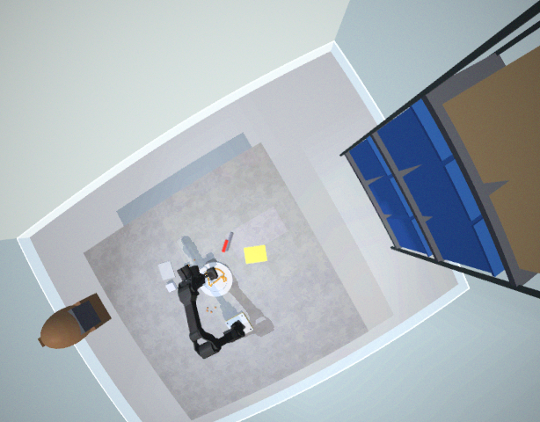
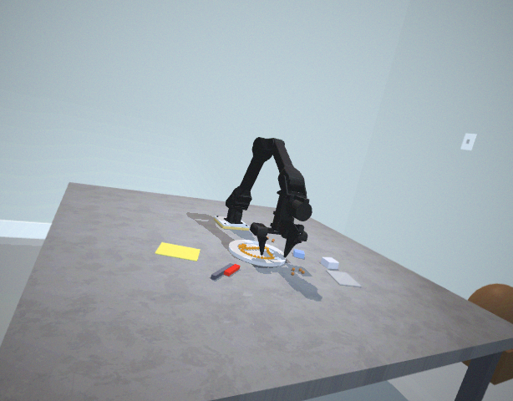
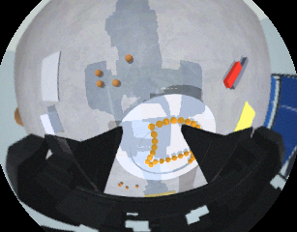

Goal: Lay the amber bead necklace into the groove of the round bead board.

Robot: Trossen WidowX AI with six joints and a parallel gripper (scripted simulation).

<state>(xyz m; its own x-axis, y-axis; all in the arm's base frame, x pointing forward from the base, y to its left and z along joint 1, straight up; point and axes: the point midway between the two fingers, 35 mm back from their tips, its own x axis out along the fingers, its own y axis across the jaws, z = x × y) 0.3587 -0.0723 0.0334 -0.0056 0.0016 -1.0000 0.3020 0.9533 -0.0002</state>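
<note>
Right now the round white bead board is 6 cm behind my gripper tip, 2 cm to the right of it and 1 cm below it. From my gripper tip the other things lie so: white block (21 cm to the left, 7 cm ahead, 1 cm below); then blue block (15 cm to the left, 3 cm behind, 1 cm below); then grey tool (21 cm to the right, 4 cm ahead, 1 cm below).
</note>
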